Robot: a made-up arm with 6 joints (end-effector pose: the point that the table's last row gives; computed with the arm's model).
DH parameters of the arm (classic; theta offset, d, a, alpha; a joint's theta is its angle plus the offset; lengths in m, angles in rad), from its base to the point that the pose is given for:
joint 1: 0 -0.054 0.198 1.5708
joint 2: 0 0.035 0.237 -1.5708
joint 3: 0 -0.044 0.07 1.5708
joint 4: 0 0.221 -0.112 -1.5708
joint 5: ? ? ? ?
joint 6: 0 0.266 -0.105 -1.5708
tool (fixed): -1.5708 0.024 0 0
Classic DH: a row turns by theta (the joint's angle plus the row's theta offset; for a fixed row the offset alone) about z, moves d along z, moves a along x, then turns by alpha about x.
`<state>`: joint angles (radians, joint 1 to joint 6).
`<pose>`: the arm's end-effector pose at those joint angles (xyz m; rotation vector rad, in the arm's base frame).
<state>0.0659 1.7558 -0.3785 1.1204 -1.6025 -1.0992</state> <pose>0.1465 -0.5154 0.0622 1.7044 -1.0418 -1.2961</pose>
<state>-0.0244 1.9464 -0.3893 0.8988 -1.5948 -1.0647</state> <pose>0.0791 -0.5320 0.0619 1.7000 -1.0817 -1.2953</pose>
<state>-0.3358 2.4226 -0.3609 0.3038 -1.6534 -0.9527</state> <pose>-0.1276 -0.5395 0.0591 1.5903 -1.2670 -1.2859</pose>
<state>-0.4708 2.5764 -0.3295 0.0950 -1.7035 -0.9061</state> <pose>-0.2113 -0.5183 0.0533 1.5172 -1.3543 -1.3160</pose>
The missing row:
joint 5: 1.5708 -0.068 0.248 1.5708
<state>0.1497 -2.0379 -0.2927 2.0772 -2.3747 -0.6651</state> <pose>0.0026 -0.5951 -0.1563 -0.4478 0.3883 -2.0926</pose>
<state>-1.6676 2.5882 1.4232 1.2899 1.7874 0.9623</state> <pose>0.0573 -0.2030 0.4211 -2.1775 2.0903 0.6627</pose>
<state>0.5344 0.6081 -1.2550 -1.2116 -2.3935 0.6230</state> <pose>-0.0347 -0.1295 -0.1244 -0.3519 0.5720 -2.6060</pose>
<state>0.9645 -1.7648 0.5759 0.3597 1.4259 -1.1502</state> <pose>0.1248 0.0163 -0.0415 0.6434 0.1590 2.3878</pose>
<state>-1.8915 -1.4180 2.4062 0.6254 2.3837 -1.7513</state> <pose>-0.0820 0.0388 -0.7632 1.0433 2.6553 0.6431</pose>
